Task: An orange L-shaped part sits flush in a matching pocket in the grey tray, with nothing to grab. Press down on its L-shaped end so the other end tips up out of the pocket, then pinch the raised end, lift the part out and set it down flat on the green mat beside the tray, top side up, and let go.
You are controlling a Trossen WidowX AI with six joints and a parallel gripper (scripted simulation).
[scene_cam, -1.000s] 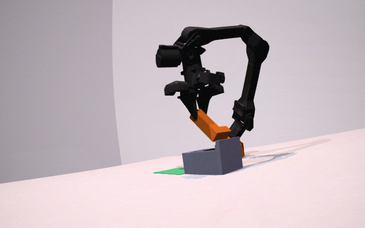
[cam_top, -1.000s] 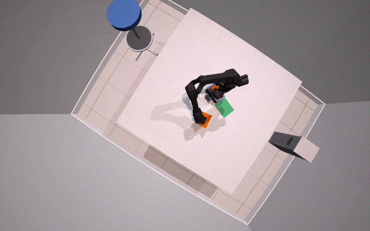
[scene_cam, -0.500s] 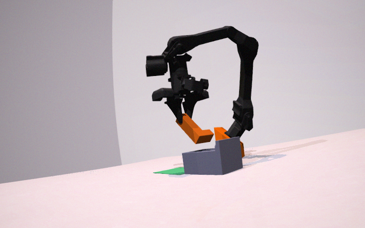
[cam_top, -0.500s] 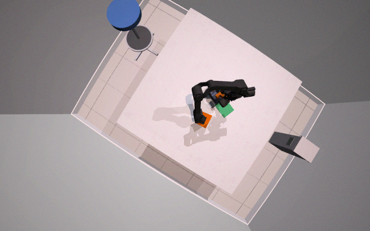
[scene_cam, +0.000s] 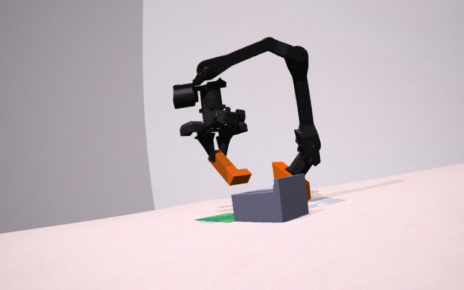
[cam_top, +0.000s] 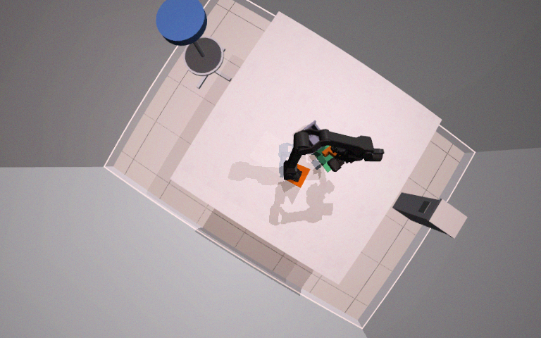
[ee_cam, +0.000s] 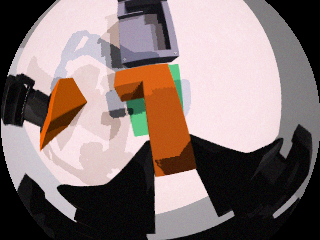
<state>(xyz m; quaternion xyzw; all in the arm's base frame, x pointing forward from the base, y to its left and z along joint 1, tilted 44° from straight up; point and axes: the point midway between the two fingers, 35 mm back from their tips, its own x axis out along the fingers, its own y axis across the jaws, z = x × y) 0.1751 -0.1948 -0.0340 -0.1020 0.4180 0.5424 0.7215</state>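
Now: gripper tip 17 cm above the green mat and 1 cm to the right of it. Round my gripper tip: orange L-shaped part: 4 cm to the left, 3 cm below.
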